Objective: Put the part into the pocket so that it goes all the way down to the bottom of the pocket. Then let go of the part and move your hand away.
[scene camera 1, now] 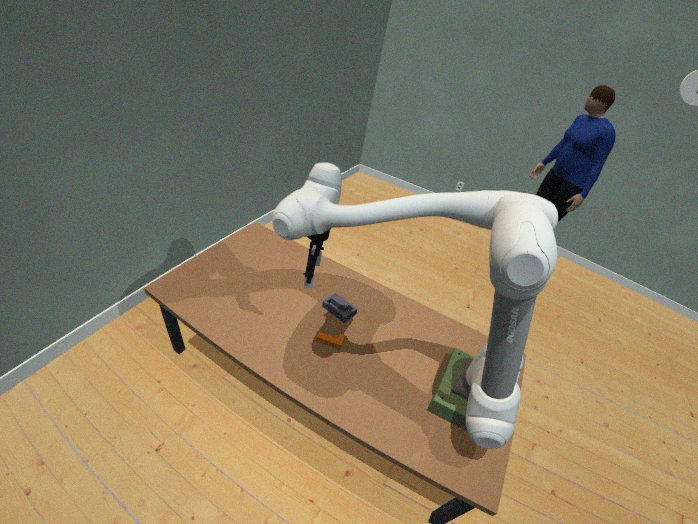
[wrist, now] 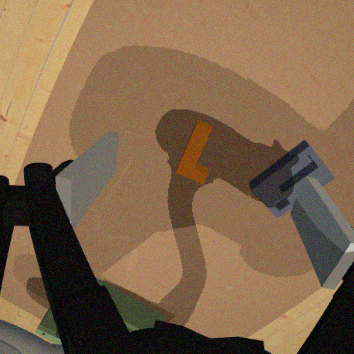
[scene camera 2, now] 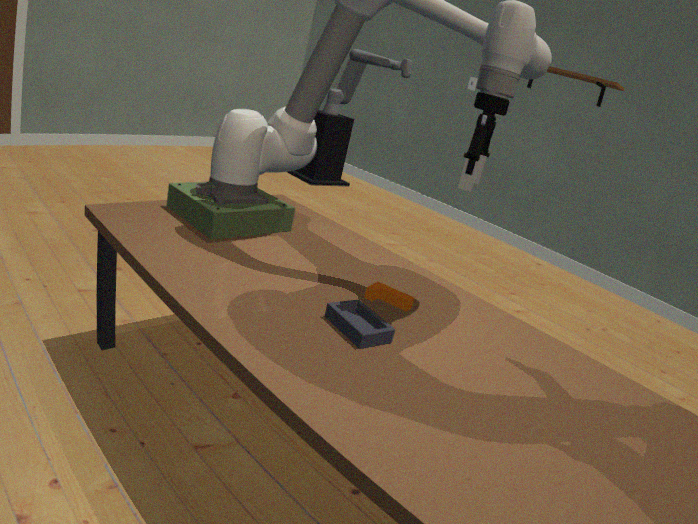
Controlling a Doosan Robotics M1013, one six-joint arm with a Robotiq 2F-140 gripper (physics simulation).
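Where they show: gripper, fingertip midpoint: (wrist: pixel 208 173) (scene camera 2: pixel 468 185); arm's base at its link origin: (scene camera 2: pixel 231 195).
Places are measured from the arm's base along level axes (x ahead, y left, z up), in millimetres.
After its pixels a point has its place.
Observation:
The part is an orange L-shaped piece (scene camera 1: pixel 330 339) @[x 612, y 166, z -51 mm] (scene camera 2: pixel 390 297) @[x 624, y 150, z -64 mm] (wrist: pixel 194 152) @[x 618, y 160, z -51 mm]. It lies flat on the table, beside the pocket block and apart from it. The pocket is the recess in a dark blue-grey block (scene camera 1: pixel 333 313) @[x 704, y 24, z -69 mm] (scene camera 2: pixel 374 337) @[x 773, y -39, z -57 mm] (wrist: pixel 278 164) @[x 710, y 22, z -60 mm]. In the wrist view, the right finger covers part of this block. My gripper (scene camera 1: pixel 308 284) @[x 715, y 209, z 265 mm] (scene camera 2: pixel 470 179) @[x 715, y 209, z 265 mm] (wrist: pixel 208 173) @[x 715, y 209, z 265 mm] is wide open and empty, well above the table. In the wrist view the part shows between the two fingers, far below them.
The brown table (scene camera 1: pixel 253 338) @[x 862, y 374, z -82 mm] (scene camera 2: pixel 236 360) @[x 719, y -331, z -84 mm] (wrist: pixel 240 40) @[x 819, y 235, z -81 mm] bears everything, in broad arm shadow. The arm stands on a green base block (scene camera 1: pixel 448 407) @[x 66, y 160, z -1 mm] (scene camera 2: pixel 250 221) @[x 146, y -1, z -35 mm] (wrist: pixel 127 305) @[x 147, y -11, z -49 mm] at one table end. A person (scene camera 1: pixel 583 146) stands on the floor beyond the table.

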